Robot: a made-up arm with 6 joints. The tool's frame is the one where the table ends.
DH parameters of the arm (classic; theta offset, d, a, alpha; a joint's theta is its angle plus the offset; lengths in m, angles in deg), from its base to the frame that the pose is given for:
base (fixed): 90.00 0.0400 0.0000 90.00
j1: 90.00 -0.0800 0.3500 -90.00
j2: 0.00 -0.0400 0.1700 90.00
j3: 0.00 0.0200 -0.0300 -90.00
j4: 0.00 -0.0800 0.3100 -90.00
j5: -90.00 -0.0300 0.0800 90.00
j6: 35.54 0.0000 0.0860 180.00
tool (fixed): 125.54 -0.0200 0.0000 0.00
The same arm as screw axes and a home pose.
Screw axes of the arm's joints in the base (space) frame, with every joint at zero. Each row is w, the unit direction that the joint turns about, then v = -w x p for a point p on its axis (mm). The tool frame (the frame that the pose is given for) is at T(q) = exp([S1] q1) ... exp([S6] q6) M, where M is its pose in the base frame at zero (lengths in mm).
S1 = (1, 0, 0, 0, 40, 0)
S2 = (0, -1, 0, 390, 0, 80)
S3 = (1, 0, 0, 0, 560, -40)
S4 = (0, -1, 0, 530, 0, 60)
S5 = (-1, 0, 0, 0, -840, 120)
S6 = (0, 0, -1, -40, -30, 0)
M: xyz -80 -30 820 (mm) quaternion w x y z 1 0 0 0

